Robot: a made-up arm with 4 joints.
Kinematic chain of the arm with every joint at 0, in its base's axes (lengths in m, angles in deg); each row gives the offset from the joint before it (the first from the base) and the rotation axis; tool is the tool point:
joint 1: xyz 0 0 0.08 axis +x
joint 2: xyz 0 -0.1 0.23 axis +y
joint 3: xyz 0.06 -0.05 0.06 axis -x
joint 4: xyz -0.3 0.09 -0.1 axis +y
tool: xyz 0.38 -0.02 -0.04
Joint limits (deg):
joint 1: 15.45..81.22
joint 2: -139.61..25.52
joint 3: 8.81..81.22
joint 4: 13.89..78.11
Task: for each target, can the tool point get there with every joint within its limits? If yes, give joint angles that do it. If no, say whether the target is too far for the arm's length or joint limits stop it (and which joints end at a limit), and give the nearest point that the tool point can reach.
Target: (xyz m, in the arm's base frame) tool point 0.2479 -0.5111 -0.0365
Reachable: yes | joints 59.56 -122.69 40.72 46.27
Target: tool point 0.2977 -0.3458 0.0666
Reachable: yes | joints 41.70 -81.90 28.96 38.60
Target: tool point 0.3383 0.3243 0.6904
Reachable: no: joint limits stop it (at a limit: joint 1, joint 3) | nearest point 0.2612 -0.2525 0.4667 | short by 0.623 m
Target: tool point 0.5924 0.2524 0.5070
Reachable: no: joint limits stop it (at a limit: joint 1, joint 3, joint 4) | nearest point 0.4617 -0.2338 0.3465 | short by 0.528 m
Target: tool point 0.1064 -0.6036 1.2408
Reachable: no: too far | nearest point 0.1758 -0.3217 0.4974 | short by 0.798 m
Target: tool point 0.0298 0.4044 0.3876
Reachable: no: joint limits stop it (at a limit: joint 1, joint 3, joint 4) | nearest point 0.0240 0.2132 -0.1091 | short by 0.532 m
